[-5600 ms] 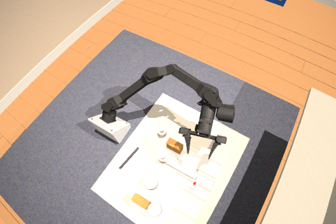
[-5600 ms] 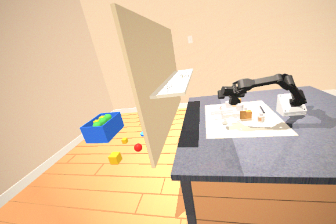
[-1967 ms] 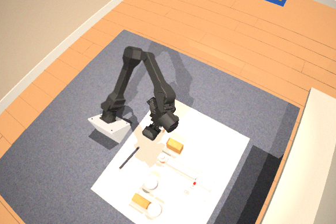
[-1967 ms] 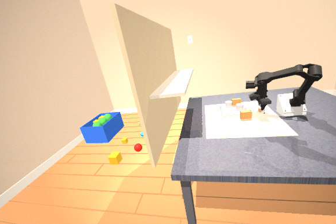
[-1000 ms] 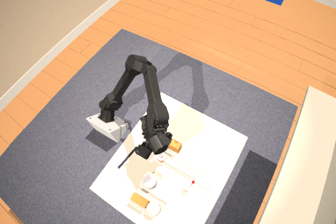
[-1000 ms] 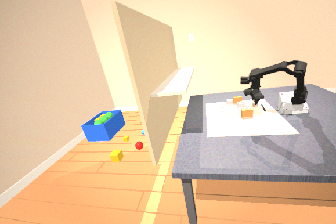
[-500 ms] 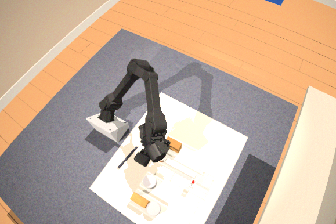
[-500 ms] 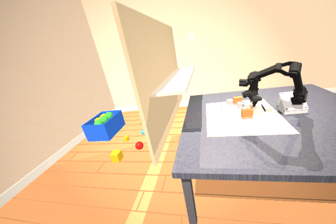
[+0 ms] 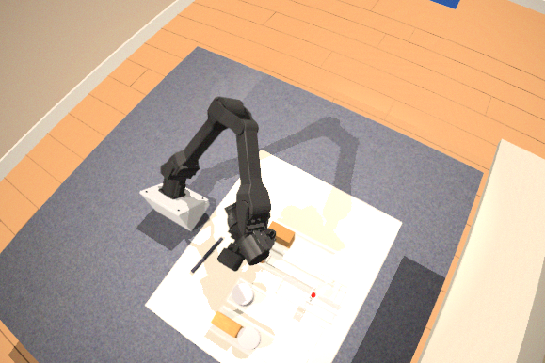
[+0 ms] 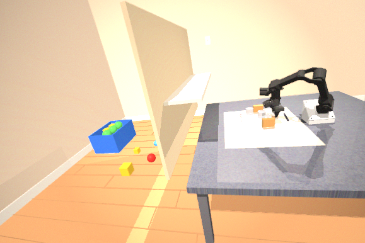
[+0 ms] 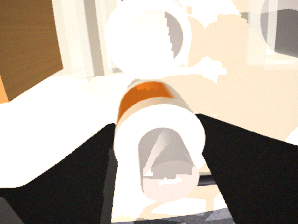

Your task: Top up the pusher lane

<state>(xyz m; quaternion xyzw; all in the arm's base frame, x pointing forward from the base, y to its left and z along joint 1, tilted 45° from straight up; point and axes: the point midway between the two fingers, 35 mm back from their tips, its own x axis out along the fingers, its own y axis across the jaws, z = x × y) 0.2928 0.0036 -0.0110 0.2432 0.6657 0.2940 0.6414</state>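
Right now my gripper tip is 100 mm past the thin black bar, 80 mm to the left of it and 50 mm above it. The rest, counted from my gripper tip: red marker: 230 mm ahead, 30 mm to the right, 20 mm above.
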